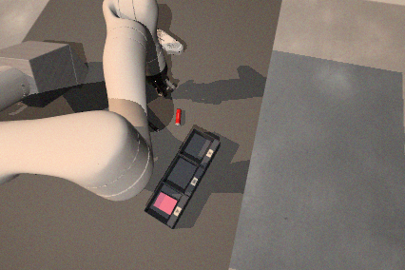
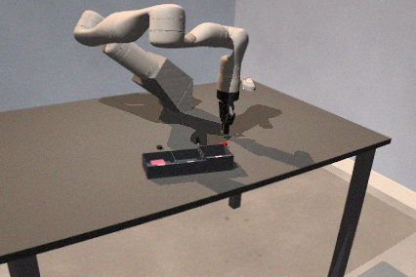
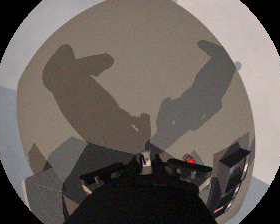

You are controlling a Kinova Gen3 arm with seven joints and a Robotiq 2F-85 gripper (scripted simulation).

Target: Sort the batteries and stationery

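The flat pink piece is 130 mm ahead of my hand, 300 mm to the right of it and 20 mm below it. The rest, counted from my hand: dark round thing 250 mm to the right, 30 mm below; then small white thing 10 mm below; then red battery 70 mm ahead, 60 mm to the right, 20 mm below.
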